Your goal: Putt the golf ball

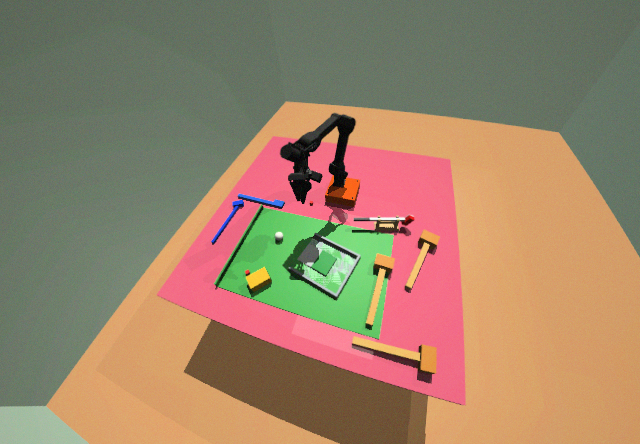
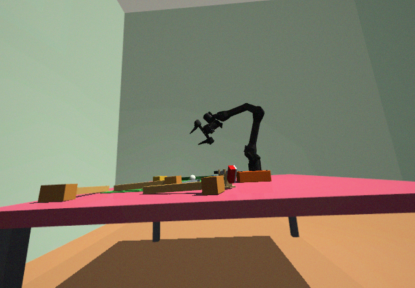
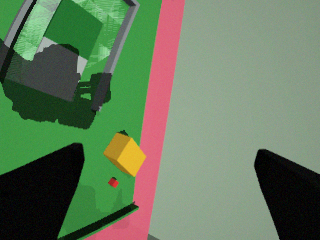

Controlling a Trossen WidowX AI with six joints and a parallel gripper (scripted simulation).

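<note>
The red putter lies 350 mm to the left of my gripper tip, 220 mm below it and 160 mm behind it. Round my gripper tip: wooden stand 370 mm to the left, 250 mm below, 160 mm behind; then yellow block 260 mm ahead, 250 mm below, 140 mm to the right; then white golf ball 250 mm below, 140 mm to the right, 30 mm ahead.
</note>
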